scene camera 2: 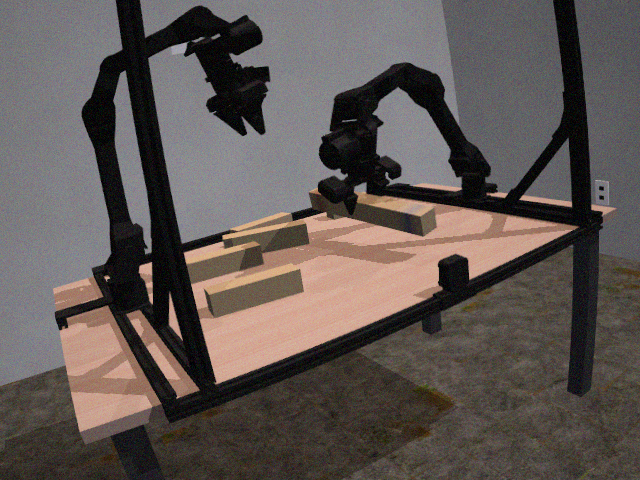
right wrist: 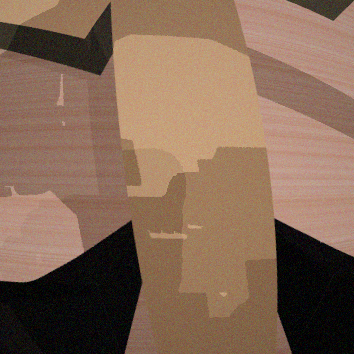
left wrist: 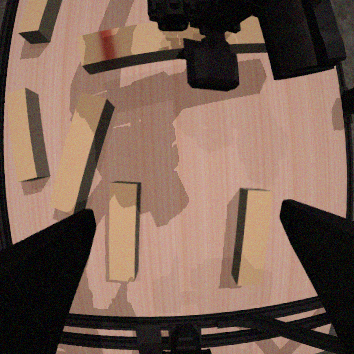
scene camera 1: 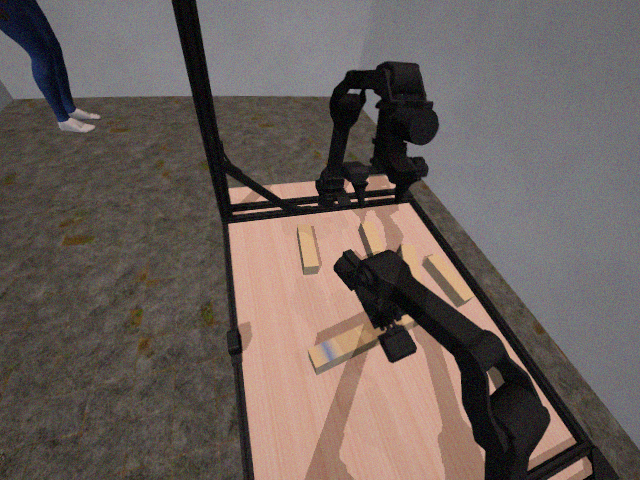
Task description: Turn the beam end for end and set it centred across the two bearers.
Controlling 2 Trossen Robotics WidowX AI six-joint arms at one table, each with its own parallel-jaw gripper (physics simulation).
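Places are measured from the left arm's base along level axes (x down, y back, z left), in millimetres.
Pixels of known places: left gripper, fingertip midpoint: (scene camera 2: pixel 253 134) (left wrist: pixel 188 214) (scene camera 1: pixel 379 206); right gripper, fingertip midpoint: (scene camera 2: pixel 359 210) (right wrist: pixel 201 222) (left wrist: pixel 177 42) (scene camera 1: pixel 387 328); left arm's base at its link origin: (scene camera 2: pixel 131 306) (left wrist: pixel 184 335) (scene camera 1: pixel 325 201); right arm's base at its link origin: (scene camera 2: pixel 475 198).
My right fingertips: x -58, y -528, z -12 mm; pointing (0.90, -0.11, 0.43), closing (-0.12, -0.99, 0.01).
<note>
Ahead of a thing's pixels: the offset from my right fingertips to its top centre. "*": to the spot under its first point.
The long wooden beam @[dx -48, dy -2, dz -29 mm] (scene camera 1: pixel 351 343) (scene camera 2: pixel 382 211) (left wrist: pixel 145 42) (right wrist: pixel 190 100) has a blue band near one end and a red band near the other. My right gripper (scene camera 1: pixel 387 330) (right wrist: pixel 201 222) is shut on it near mid-length, holding it roughly level, low over the table. The blue end points to the left in scene camera 1. Two short blocks, apparently the bearers, lie nearly parallel: one @[dx +33, dy +320, dz -115 mm] (scene camera 1: pixel 307 248) (scene camera 2: pixel 253 291) (left wrist: pixel 255 237) and another @[dx +33, dy +296, dz +107 mm] (scene camera 1: pixel 371 237) (scene camera 2: pixel 224 260) (left wrist: pixel 123 230). My left gripper (scene camera 1: pixel 381 200) (scene camera 2: pixel 253 132) (left wrist: pixel 188 214) is open and empty, high above their end of the table.
A slanted block @[dx +27, dy +159, dz +175 mm] (scene camera 1: pixel 408 255) (scene camera 2: pixel 266 235) (left wrist: pixel 80 155) and another block @[dx +33, dy +114, dz +291 mm] (scene camera 1: pixel 447 279) (left wrist: pixel 25 135) lie beside the pair. A further block @[dx +30, dy -154, dz +279 mm] (left wrist: pixel 40 17) lies near the table's side edge. A black box @[* dx +22, dy +64, dz -355 mm] (scene camera 1: pixel 234 341) (scene camera 2: pixel 453 271) sits on the opposite rail. Dark posts rise from the frame.
</note>
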